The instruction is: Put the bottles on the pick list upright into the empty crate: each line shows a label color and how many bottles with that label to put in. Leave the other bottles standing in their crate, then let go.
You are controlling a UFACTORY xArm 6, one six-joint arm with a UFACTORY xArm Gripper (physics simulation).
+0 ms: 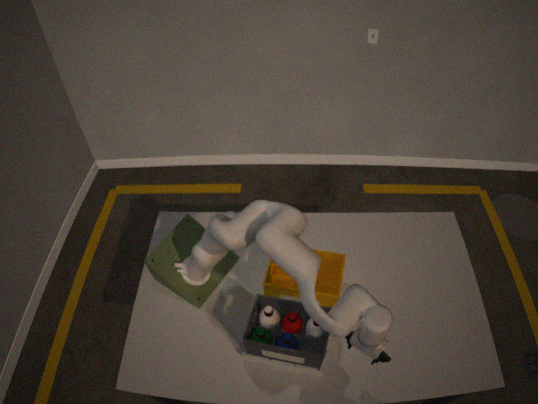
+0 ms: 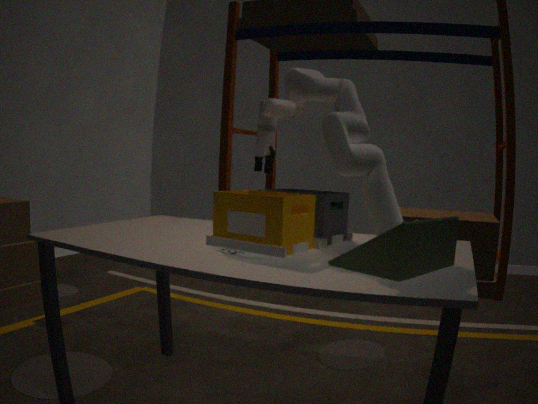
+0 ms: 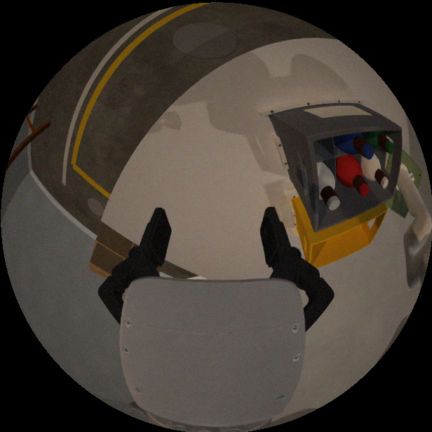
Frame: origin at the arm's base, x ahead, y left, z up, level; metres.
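Seen in the pictures: gripper, fingertip midpoint: (image 1: pixel 362 352) (image 2: pixel 262 172); arm's base, link origin: (image 1: pixel 195 271).
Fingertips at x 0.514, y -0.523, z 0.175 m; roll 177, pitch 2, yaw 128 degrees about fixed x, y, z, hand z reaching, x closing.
Pixels of each thing's top centre, then the offset from my fingertips to it. Level surfaces: height alone.
- grey crate, top centre: (image 1: pixel 289 324) (image 2: pixel 304 191) 0.195 m back, 0.175 m left, 0.060 m down
- red bottle, top centre: (image 1: pixel 292 314) 0.176 m back, 0.215 m left, 0.072 m down
- green bottle, top centre: (image 1: pixel 260 331) 0.293 m back, 0.175 m left, 0.072 m down
- blue bottle, top centre: (image 1: pixel 287 336) 0.210 m back, 0.137 m left, 0.072 m down
- white table, surface height: 0.235 m down
The grey crate (image 1: pixel 311 363) (image 2: pixel 333 220) (image 3: pixel 295 147) holds upright bottles: a red bottle (image 1: pixel 292 323) (image 3: pixel 348 171) between two white bottles (image 1: pixel 269 318) (image 1: pixel 314 328) (image 3: pixel 371 167) (image 3: pixel 326 177), plus a green bottle (image 1: pixel 261 336) (image 3: pixel 374 140) and a blue bottle (image 1: pixel 287 342) (image 3: pixel 346 144). The compartment beside the blue one looks empty. The yellow crate (image 1: pixel 280 291) (image 2: pixel 300 225) (image 3: pixel 306 235) stands against the grey one; no bottle shows in its visible part, and the arm hides some of it. My gripper (image 1: pixel 365 349) (image 2: pixel 263 164) (image 3: pixel 214 218) is open and empty, above the table beside the grey crate. No pick list is readable.
A green sloped block (image 1: pixel 172 285) (image 2: pixel 400 250) (image 3: pixel 400 202) stands near the arm's base on the white table (image 1: pixel 425 250) (image 2: pixel 150 240) (image 3: pixel 225 175). My forearm passes over the yellow crate and the grey crate's side. A tall orange-posted rack (image 2: pixel 228 100) stands behind the table.
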